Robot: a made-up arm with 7 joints.
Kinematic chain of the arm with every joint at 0, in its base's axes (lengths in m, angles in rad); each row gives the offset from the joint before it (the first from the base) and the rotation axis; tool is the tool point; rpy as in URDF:
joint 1: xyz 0 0 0.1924 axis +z
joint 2: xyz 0 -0.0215 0.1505 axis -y
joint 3: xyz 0 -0.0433 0.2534 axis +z
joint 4: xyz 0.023 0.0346 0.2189 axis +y
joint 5: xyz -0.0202 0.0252 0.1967 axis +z
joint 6: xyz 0 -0.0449 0.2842 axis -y
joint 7: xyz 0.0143 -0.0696 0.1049 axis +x
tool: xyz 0 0 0 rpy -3.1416 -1.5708 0
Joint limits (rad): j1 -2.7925..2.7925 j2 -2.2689..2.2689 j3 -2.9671..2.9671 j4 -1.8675..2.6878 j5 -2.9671..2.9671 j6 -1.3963..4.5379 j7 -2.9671..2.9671
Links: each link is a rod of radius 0.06 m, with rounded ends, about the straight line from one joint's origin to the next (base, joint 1, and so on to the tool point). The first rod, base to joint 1, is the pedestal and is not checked.
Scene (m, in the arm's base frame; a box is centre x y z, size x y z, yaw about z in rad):
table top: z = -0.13
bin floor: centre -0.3 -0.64 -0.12 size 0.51 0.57 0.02 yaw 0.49
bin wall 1: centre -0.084 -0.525 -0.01 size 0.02 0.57 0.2 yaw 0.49
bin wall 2: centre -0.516 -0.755 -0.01 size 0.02 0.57 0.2 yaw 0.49
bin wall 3: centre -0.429 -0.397 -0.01 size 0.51 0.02 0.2 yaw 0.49
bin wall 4: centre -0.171 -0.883 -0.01 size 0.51 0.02 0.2 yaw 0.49
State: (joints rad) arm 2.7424 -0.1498 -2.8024 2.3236 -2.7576 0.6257 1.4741
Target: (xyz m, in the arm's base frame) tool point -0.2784 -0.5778 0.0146
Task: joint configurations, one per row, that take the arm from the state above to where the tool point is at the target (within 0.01 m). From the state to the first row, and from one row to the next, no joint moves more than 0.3 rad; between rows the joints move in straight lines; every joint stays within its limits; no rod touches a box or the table.
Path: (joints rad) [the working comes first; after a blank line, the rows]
Joints at the target: 0.5956 1.0559 -2.9671 1.9706 -2.4399 0.2693 1.4741
Straight joint move there: touches bin wall 1.

1: 2.5027 -0.0314 -2.7295 2.1250 -2.5689 0.6489 1.3521
2: 2.2631 0.0870 -2.6565 1.9265 -2.3803 0.6720 1.2302
3: 2.0234 0.2054 -2.5836 1.7279 -2.1916 0.6952 1.1082
4: 1.7838 0.3238 -2.5107 1.5293 -2.0029 0.7183 0.9863
5: 1.4867 0.5068 -2.6248 1.6396 -2.1122 0.6061 1.1082
6: 1.1897 0.6898 -2.7389 1.7500 -2.2214 0.4938 1.2302
7: 0.8927 0.8728 -2.8530 1.8603 -2.3307 0.3816 1.3521
8: 0.5956 1.0559 -2.9671 1.9706 -2.4399 0.2693 1.4741

